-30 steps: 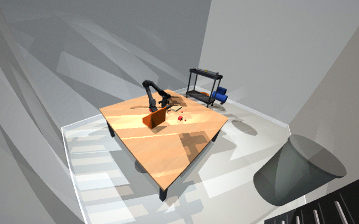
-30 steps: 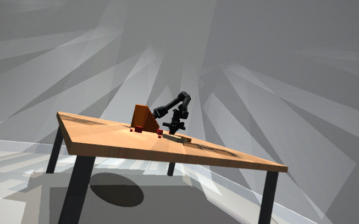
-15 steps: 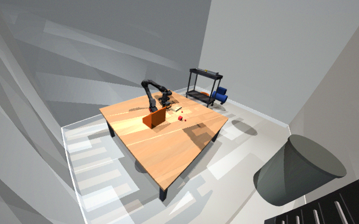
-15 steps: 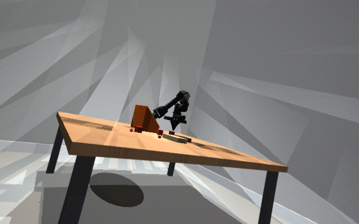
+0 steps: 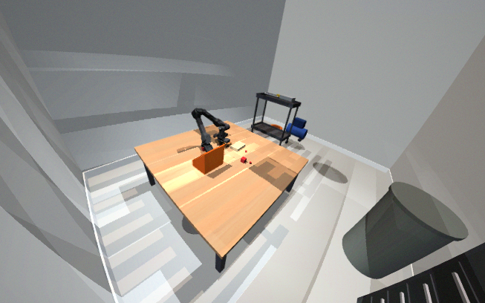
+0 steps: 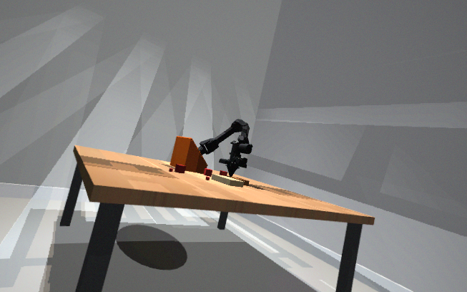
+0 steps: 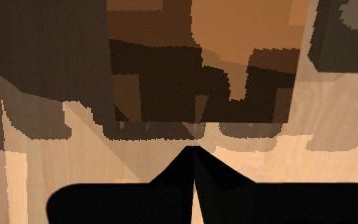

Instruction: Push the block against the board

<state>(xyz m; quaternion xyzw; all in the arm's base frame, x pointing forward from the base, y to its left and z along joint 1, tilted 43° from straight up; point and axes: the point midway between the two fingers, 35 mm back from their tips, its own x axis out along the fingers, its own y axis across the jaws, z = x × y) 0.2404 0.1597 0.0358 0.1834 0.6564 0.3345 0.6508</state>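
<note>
The square block lies 70 mm ahead of my gripper tip, 10 mm to the left of it and 10 mm below it. The rest, counted from my gripper tip: board (150 mm ahead, 110 mm to the right, 10 mm below).
</note>
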